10 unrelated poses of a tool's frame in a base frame.
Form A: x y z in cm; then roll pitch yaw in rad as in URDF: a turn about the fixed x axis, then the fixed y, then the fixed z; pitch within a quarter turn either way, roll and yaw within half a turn.
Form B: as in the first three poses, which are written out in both.
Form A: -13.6 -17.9 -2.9 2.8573 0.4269 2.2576
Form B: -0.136 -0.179 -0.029 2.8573 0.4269 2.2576
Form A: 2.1 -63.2 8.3 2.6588 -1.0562 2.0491
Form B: 0.021 -0.632 0.083 2.6588 -1.0562 2.0491
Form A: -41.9 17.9 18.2 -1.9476 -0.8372 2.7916
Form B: -0.419 0.179 0.182 -1.9476 -0.8372 2.7916
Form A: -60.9 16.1 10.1 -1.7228 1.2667 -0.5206
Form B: -0.609 0.161 0.101 -1.7228 1.2667 -0.5206
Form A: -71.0 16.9 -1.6 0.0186 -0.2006 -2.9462
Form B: -0.710 0.169 -0.016 0.0186 -0.2006 -2.9462
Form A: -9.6 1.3 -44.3 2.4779 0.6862 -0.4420
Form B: -0.096 0.013 -0.443 2.4779 0.6862 -0.4420
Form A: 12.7 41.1 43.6 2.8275 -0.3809 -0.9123
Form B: 0.127 0.411 0.436 2.8275 -0.3809 -0.9123
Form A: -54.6 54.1 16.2 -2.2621 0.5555 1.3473
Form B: -0.546 0.541 0.162 -2.2621 0.5555 1.3473
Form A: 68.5 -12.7 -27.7 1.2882 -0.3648 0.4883
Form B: 0.685 -0.127 -0.277 1.2882 -0.3648 0.4883
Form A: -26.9 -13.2 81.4 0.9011 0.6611 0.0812
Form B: -0.269 -0.132 0.814 0.9011 0.6611 0.0812
